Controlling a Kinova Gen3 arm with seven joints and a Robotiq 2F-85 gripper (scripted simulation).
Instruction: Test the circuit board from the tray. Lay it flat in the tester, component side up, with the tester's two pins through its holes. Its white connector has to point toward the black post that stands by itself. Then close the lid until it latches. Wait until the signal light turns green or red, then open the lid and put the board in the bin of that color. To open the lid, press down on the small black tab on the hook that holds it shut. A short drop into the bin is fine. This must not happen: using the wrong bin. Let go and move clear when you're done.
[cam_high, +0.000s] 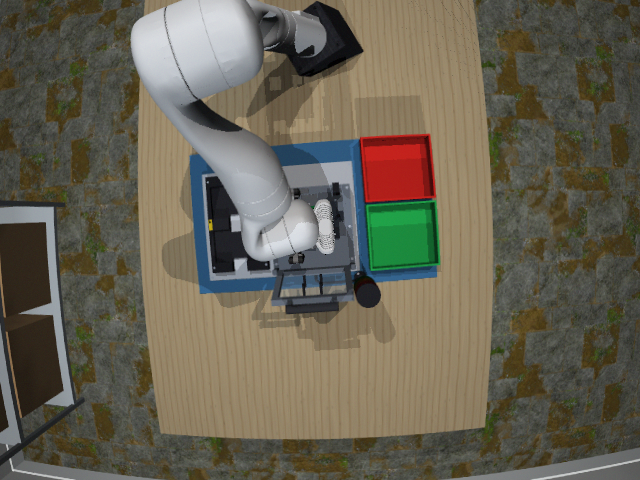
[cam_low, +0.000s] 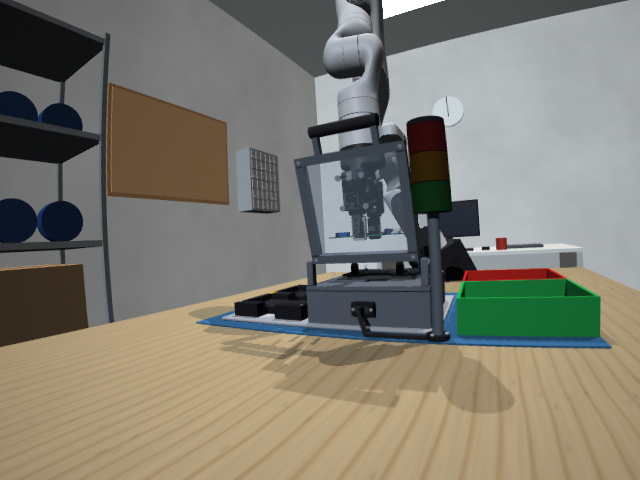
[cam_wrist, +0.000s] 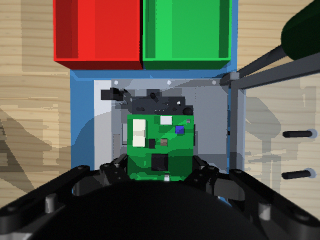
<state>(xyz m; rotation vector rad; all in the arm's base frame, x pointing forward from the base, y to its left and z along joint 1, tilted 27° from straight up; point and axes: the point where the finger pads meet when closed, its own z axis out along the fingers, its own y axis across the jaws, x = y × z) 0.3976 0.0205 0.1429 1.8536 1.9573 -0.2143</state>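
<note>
My gripper is now 70 mm past the black hook, 80 mm to the right of it and 40 mm above it. From my hand the other things lie so: green circuit board: right at my hand; then clear lid: 120 mm ahead, 30 mm to the left, 50 mm above; then green bin: 40 mm ahead, 230 mm to the left, 120 mm below.
</note>
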